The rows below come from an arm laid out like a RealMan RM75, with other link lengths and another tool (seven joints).
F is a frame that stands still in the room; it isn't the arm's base.
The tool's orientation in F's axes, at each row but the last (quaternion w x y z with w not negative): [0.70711, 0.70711, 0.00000, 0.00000]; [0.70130, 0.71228, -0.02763, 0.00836]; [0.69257, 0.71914, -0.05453, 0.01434]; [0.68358, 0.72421, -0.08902, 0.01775]
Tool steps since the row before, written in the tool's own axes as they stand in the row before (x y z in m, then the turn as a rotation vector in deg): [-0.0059, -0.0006, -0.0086, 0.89, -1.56, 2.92]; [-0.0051, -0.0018, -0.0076, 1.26, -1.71, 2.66]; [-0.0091, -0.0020, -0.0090, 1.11, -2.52, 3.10]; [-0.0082, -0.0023, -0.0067, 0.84, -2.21, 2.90]
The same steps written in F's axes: [-0.0059, 0.0086, -0.0006, 0.89, -2.92, -1.56]; [-0.0048, 0.0078, -0.0019, 1.27, -2.67, -1.69]; [-0.0084, 0.0096, -0.0025, 1.18, -3.07, -2.52]; [-0.0071, 0.0076, -0.0030, 0.89, -2.86, -2.25]
